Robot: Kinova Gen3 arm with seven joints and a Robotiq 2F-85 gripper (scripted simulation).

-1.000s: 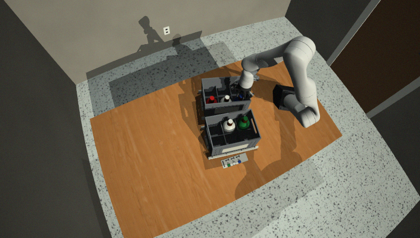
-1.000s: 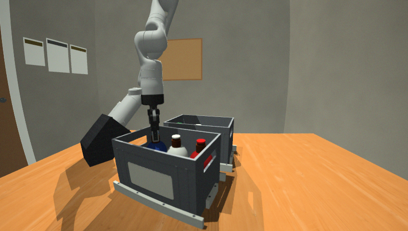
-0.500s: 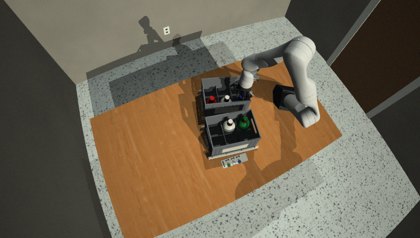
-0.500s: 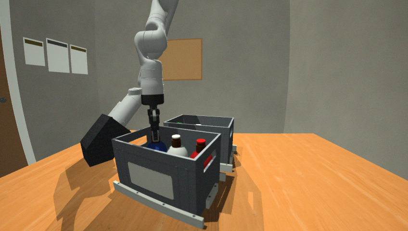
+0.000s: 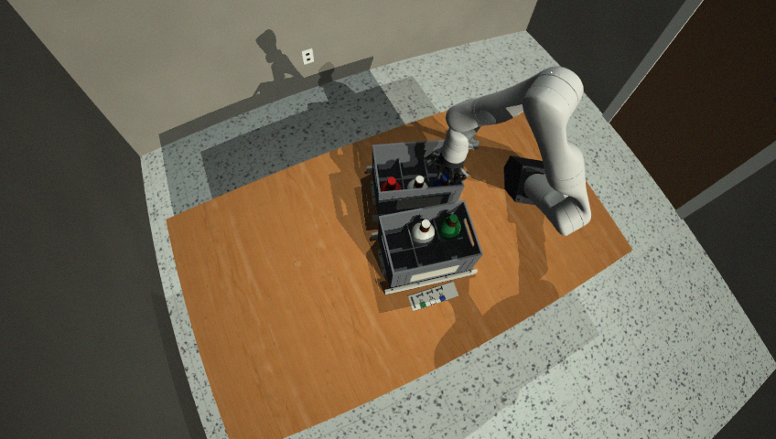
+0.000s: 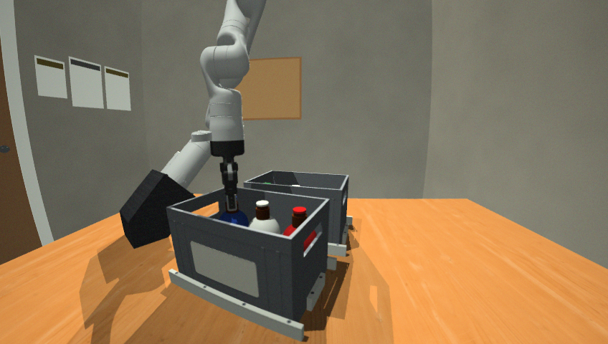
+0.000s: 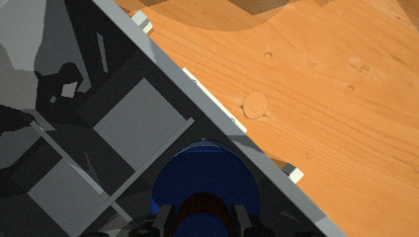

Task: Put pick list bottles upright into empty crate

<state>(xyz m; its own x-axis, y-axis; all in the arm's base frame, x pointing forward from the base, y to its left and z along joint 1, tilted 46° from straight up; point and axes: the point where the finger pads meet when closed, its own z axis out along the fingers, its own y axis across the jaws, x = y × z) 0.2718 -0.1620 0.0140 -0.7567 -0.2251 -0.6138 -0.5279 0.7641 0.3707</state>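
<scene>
Now: hand 7 cm above the blue bottle. The rest, counted from my hand: red bottle (17 cm ahead, 3 cm to the right, 7 cm below); green bottle (3 cm ahead, 14 cm to the left, 7 cm below); pick list (14 cm ahead, 32 cm to the left, 15 cm below).
</scene>
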